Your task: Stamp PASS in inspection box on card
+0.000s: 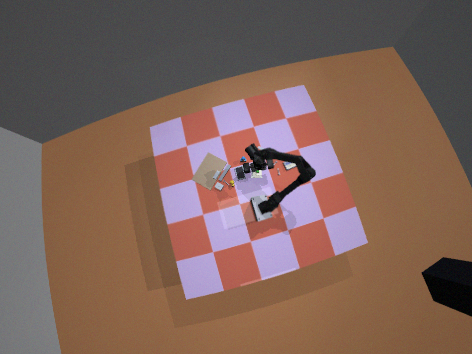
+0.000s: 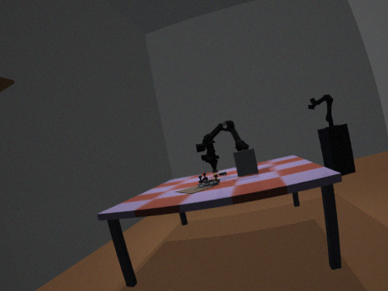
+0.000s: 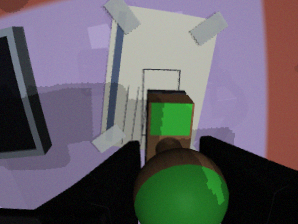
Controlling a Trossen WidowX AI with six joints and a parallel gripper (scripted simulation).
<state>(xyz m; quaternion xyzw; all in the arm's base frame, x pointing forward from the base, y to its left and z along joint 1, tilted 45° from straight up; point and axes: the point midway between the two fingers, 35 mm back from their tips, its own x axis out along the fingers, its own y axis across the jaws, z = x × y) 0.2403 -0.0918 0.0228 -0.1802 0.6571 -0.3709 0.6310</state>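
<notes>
The cream card is 10 mm ahead of my gripper tip and 80 mm below it. Also, from my gripper tip: dark ink pad: 40 mm ahead, 110 mm to the left, 70 mm below; green-topped stamp: right at my gripper tip; blue-topped stamp: 110 mm ahead, 50 mm to the left, 50 mm below.
</notes>
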